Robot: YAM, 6 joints.
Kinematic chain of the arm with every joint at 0, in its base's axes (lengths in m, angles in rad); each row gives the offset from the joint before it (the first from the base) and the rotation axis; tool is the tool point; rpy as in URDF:
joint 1: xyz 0 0 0.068 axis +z
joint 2: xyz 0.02 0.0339 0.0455 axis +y
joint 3: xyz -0.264 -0.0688 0 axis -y
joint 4: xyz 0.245 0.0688 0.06 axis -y
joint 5: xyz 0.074 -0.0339 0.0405 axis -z
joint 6: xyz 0.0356 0 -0.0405 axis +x
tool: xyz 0 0 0 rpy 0 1.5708 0
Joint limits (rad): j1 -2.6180..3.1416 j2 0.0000..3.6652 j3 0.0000..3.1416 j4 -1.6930..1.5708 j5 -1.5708..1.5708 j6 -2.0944..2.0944
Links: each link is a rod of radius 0.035 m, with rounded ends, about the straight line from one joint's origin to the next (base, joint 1, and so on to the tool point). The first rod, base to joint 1, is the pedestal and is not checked.
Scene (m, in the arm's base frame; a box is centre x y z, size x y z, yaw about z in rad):
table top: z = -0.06
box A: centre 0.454 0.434 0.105 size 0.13 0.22 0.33 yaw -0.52
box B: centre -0.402 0.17 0 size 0.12 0.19 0.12 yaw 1.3
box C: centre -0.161 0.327 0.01 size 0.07 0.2 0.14 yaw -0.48
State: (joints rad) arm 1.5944 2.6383 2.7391 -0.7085 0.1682 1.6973
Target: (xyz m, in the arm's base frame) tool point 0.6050 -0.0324 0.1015
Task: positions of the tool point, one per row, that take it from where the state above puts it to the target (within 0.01 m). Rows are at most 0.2 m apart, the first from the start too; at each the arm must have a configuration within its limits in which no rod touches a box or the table.
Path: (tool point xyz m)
1: 0.1600 0.5389 0.3168
2: 0.3010 0.4485 0.3690
3: 0.3999 0.3212 0.4189
4: 0.4476 0.1750 0.4658
5: 0.4425 0.0298 0.5094
6: 0.5325 0.0167 0.3894
7: 0.5881 -0.0059 0.2503
8: 0.6050 -0.0324 0.1015

